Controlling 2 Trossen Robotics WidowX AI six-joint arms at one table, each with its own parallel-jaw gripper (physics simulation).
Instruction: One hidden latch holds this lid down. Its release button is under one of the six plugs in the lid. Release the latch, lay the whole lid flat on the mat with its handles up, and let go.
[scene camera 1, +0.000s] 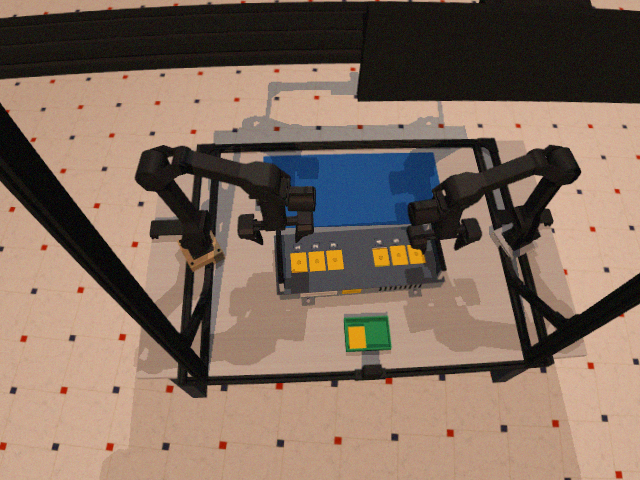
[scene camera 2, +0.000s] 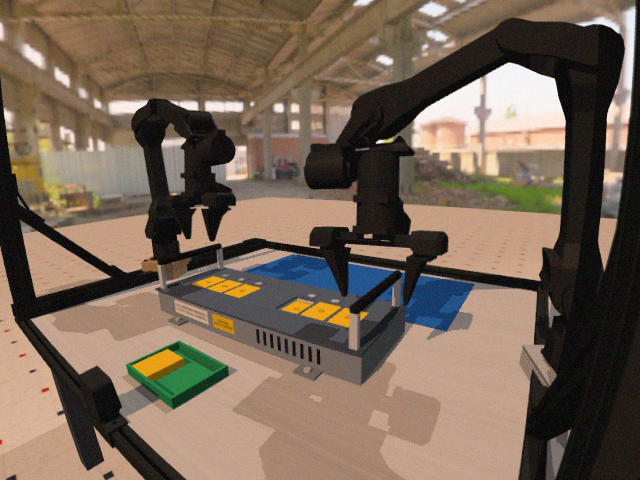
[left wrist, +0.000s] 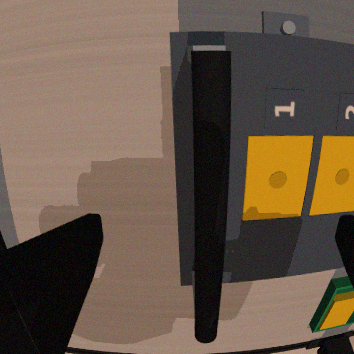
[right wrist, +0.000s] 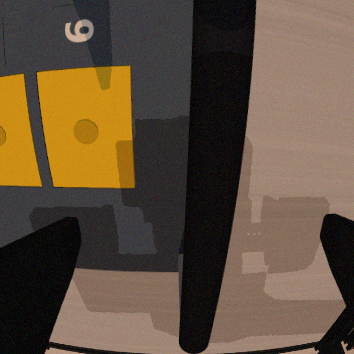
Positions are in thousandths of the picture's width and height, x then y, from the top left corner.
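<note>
In scene camera 1 I see my left gripper (scene camera 1: 437, 505), my right gripper (scene camera 1: 685, 524) and a blue mat (scene camera 1: 587, 393). Scene camera 2 shows my left gripper (scene camera 2: 312, 501), which is open and holds nothing. It also shows my right gripper (scene camera 2: 585, 626); my right gripper is open and holds nothing. The blue mat (scene camera 2: 680, 630) is visible there too, along with a green tray (scene camera 2: 313, 774). In the left wrist view I find my left gripper (left wrist: 637, 648), and in the right wrist view my right gripper (right wrist: 575, 648).
</note>
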